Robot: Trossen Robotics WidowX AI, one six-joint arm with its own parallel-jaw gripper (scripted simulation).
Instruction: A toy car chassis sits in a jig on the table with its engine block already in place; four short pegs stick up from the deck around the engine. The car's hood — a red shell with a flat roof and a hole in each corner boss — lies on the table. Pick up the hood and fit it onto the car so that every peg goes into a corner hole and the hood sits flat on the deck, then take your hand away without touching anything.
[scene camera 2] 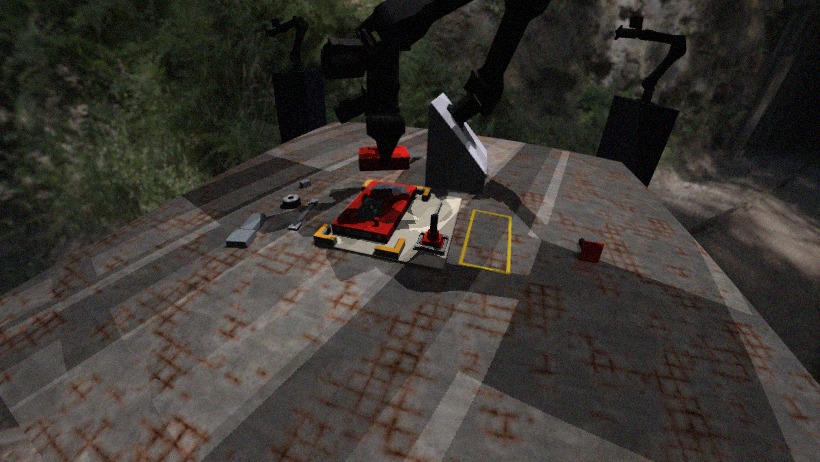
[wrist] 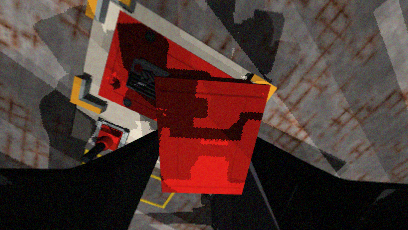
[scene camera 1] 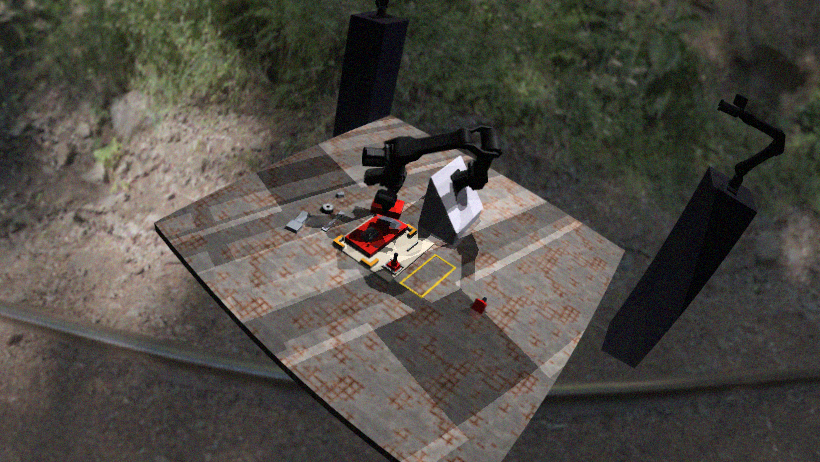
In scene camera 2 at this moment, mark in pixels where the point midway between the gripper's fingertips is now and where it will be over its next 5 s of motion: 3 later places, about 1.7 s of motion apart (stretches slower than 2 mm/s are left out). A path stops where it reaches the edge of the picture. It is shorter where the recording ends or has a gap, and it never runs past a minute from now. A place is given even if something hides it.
My gripper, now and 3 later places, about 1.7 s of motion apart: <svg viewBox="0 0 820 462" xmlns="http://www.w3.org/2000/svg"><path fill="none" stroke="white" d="M383 158L367 171L369 198L370 195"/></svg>
